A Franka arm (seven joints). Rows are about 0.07 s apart.
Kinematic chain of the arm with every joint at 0, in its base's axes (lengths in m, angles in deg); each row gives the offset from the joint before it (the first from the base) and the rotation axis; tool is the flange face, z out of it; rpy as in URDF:
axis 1: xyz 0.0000 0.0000 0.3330 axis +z
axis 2: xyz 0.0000 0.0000 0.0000 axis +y
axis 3: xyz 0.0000 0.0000 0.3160 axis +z
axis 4: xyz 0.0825 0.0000 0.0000 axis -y
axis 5: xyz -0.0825 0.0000 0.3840 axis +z
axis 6: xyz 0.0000 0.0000 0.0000 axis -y
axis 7: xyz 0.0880 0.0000 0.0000 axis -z
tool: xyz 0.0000 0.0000 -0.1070 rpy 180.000 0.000 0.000
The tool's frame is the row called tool.
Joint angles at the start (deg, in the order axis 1, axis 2, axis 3, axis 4, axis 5, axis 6, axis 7): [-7.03, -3.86, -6.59, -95.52, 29.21, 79.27, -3.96]
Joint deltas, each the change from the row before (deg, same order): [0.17, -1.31, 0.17, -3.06, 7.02, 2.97, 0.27]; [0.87, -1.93, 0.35, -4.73, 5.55, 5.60, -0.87]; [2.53, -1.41, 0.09, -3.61, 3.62, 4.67, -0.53]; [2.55, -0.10, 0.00, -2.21, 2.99, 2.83, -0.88]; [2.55, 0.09, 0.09, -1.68, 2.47, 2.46, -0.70]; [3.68, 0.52, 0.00, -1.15, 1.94, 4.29, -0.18]
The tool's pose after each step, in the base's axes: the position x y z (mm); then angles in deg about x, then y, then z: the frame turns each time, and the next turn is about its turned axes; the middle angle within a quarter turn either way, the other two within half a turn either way. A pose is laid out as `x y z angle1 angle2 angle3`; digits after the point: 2 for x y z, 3 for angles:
510.80 -51.65 615.80 -141.671 -2.397 8.919
511.60 -37.43 607.04 -136.728 1.409 8.408
512.50 -14.39 598.76 -133.664 3.359 7.400
515.73 8.36 587.47 -131.035 3.447 6.389
518.14 31.52 577.62 -128.988 3.198 5.499
523.70 60.61 568.67 -127.916 3.855 4.598

